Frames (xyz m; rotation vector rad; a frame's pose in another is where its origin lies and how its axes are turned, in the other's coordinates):
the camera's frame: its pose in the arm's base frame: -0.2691 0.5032 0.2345 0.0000 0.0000 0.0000
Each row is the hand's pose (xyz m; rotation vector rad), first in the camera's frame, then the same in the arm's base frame.
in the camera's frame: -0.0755 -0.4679 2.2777 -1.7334 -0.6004 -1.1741
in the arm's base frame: -0.3446 0.0353 2.5122 -1.7334 -0.6004 -1.1741
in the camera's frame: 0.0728 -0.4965 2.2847 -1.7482 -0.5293 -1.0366
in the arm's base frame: -0.1963 0.0067 2.5192 -1.7482 -0.5293 -1.0366
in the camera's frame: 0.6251 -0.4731 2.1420 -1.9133 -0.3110 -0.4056
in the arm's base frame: 0.3560 0.0301 2.3765 -1.9133 -0.3110 -0.4056
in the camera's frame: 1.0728 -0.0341 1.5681 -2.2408 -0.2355 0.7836
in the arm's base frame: 0.8037 0.4691 1.8026 -2.2408 -0.2355 0.7836
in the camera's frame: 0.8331 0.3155 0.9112 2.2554 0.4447 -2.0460
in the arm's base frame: 0.5640 0.8187 1.1457 2.2554 0.4447 -2.0460
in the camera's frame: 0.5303 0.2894 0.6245 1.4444 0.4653 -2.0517
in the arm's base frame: 0.2612 0.7926 0.8590 1.4444 0.4653 -2.0517
